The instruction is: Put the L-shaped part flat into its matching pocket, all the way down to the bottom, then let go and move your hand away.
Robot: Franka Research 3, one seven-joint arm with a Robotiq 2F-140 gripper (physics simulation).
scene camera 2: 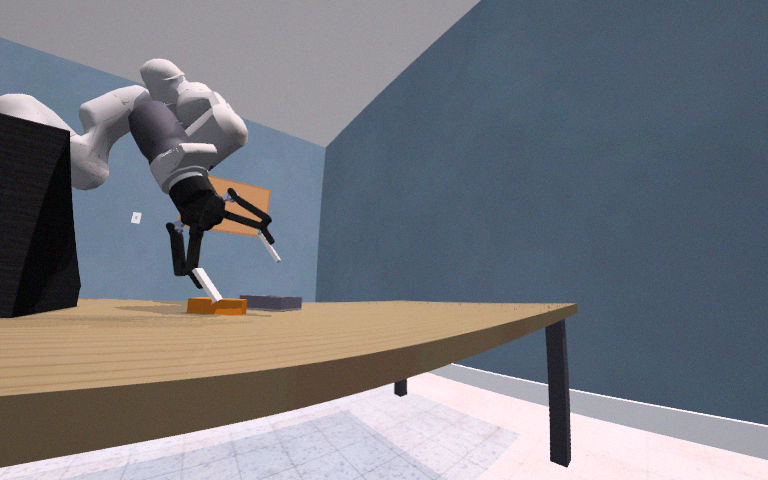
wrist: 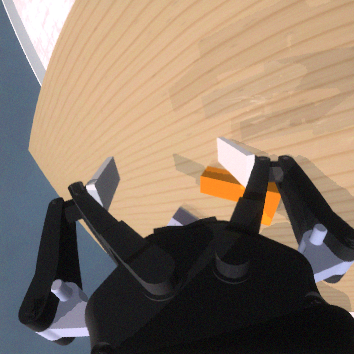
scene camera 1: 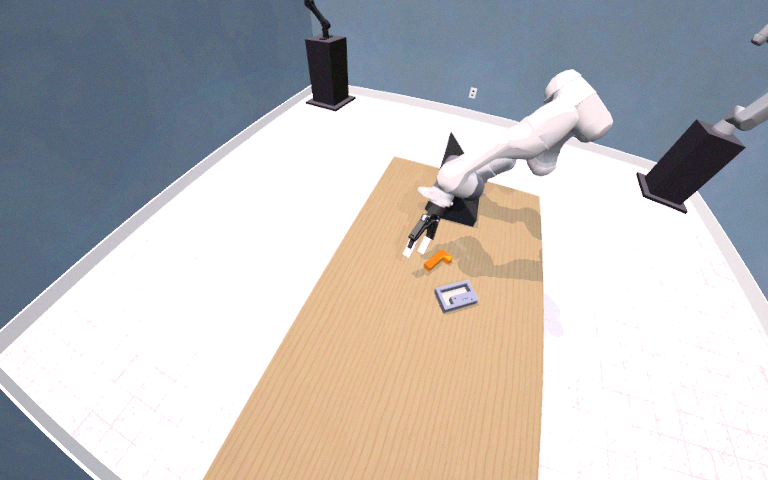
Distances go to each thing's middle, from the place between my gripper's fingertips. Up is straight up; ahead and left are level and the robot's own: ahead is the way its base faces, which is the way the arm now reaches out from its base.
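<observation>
You'd find the orange L-shaped part point(scene camera 2: 203, 305) 100 mm to the left of my hand, 60 mm behind it and 50 mm below it. The grey pocket block point(scene camera 1: 451, 297) is 210 mm to the left of my hand, 60 mm ahead of it and, again, 50 mm below it. Going by their middles, the orange L-shaped part is the nearest to my hand of the things named here.
</observation>
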